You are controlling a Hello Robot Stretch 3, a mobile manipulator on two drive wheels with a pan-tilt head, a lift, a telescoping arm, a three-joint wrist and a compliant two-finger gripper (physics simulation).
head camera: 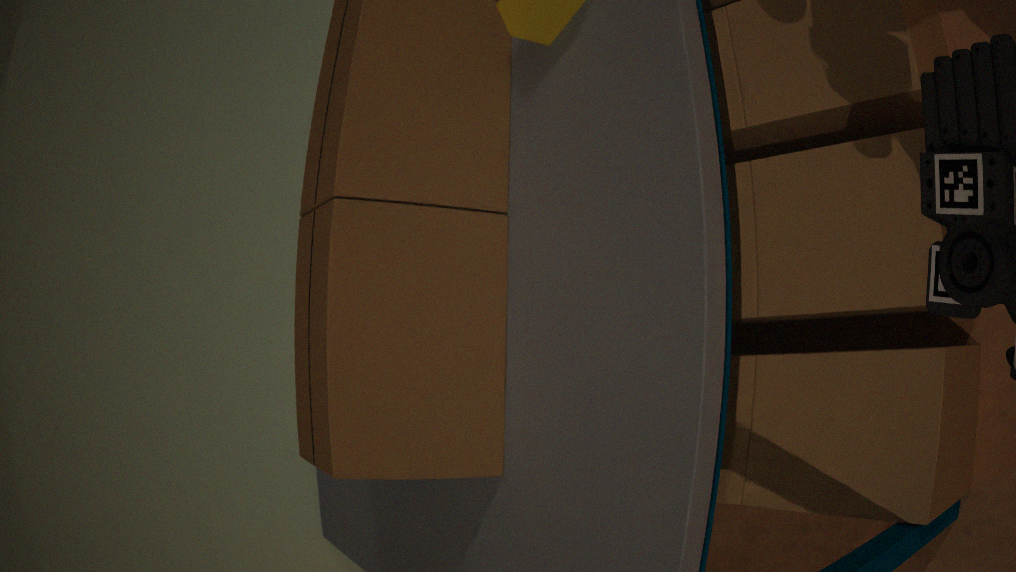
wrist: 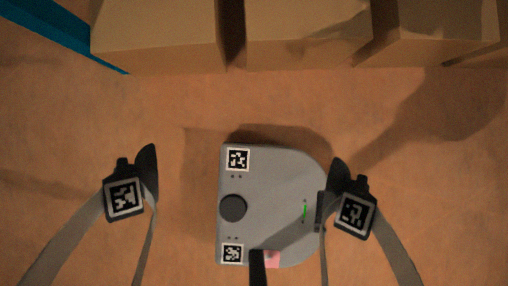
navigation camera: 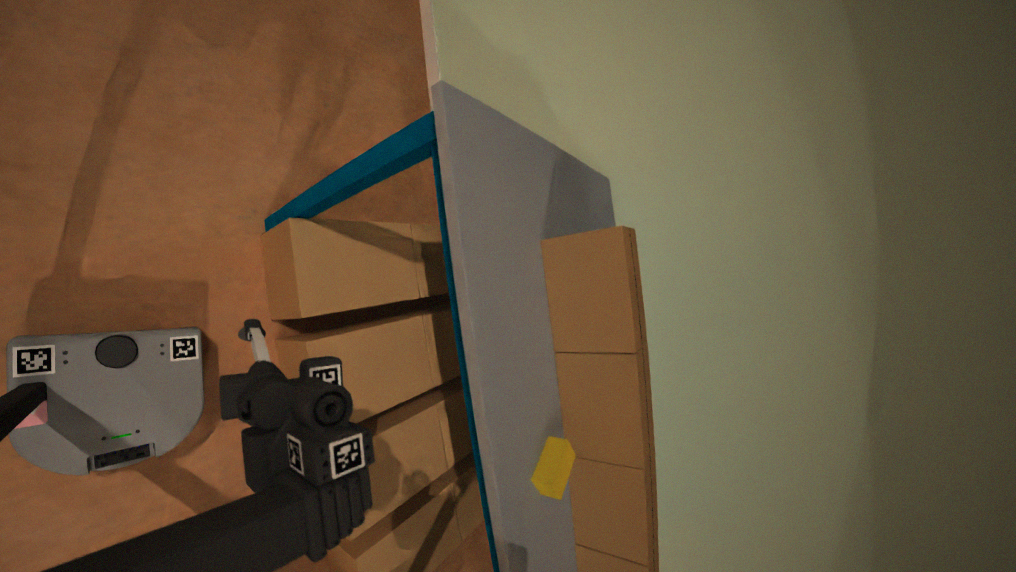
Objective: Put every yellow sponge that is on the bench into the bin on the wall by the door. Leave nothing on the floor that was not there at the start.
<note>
I see my gripper (navigation camera: 252, 370), a yellow sponge (navigation camera: 551, 474) and a bench (head camera: 619, 292).
My gripper also shows in the wrist view (wrist: 243, 171). The bench shows as well in the navigation camera view (navigation camera: 501, 188).
</note>
